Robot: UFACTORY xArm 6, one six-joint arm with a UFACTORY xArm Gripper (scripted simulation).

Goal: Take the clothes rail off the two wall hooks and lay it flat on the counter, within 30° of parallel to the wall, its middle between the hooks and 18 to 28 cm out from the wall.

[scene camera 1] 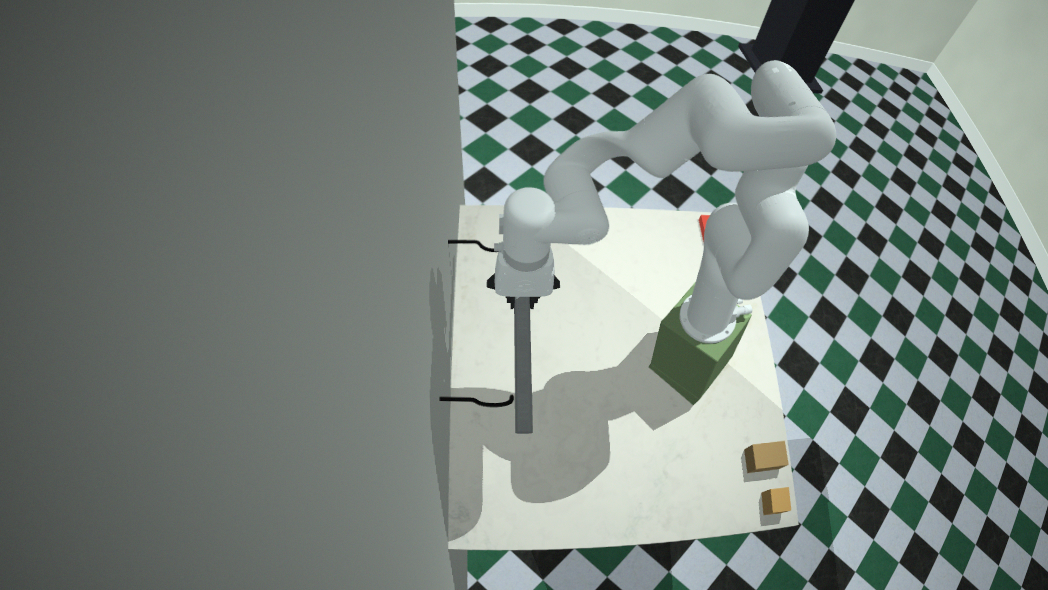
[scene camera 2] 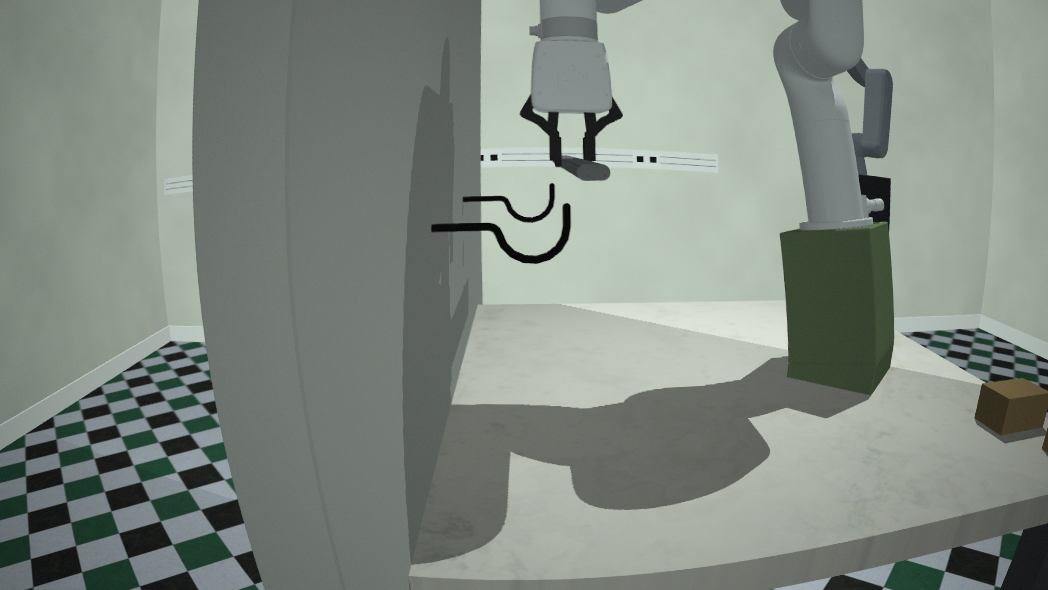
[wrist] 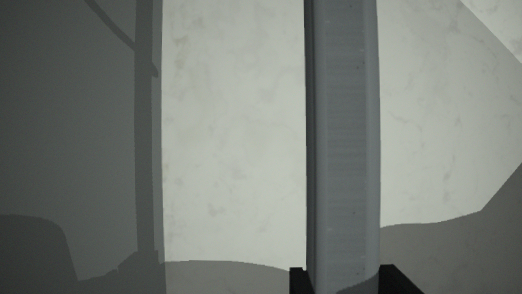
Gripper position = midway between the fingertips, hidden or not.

I see my gripper (scene camera 2: 572, 166), a grey clothes rail (scene camera 1: 522, 330) and a grey wall (scene camera 1: 233, 324).
The grey clothes rail is seen too in scene camera 2 (scene camera 2: 592, 171) and in the wrist view (wrist: 342, 84). My gripper shows as well in scene camera 1 (scene camera 1: 521, 302). The grey wall also shows in scene camera 2 (scene camera 2: 324, 147) and in the wrist view (wrist: 88, 120).
